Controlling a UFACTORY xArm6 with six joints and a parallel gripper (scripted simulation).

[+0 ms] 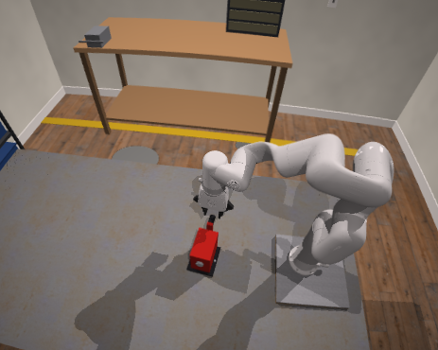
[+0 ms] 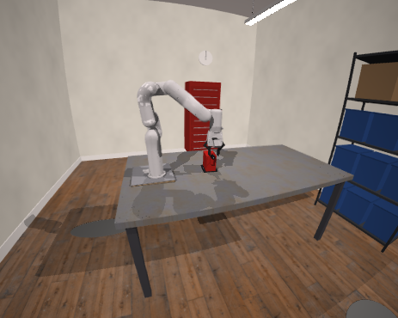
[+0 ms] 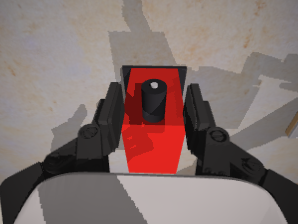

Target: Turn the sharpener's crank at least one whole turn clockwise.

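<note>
Right now my hand is 30 mm above the crank knob and 20 mm to the right of it.
</note>
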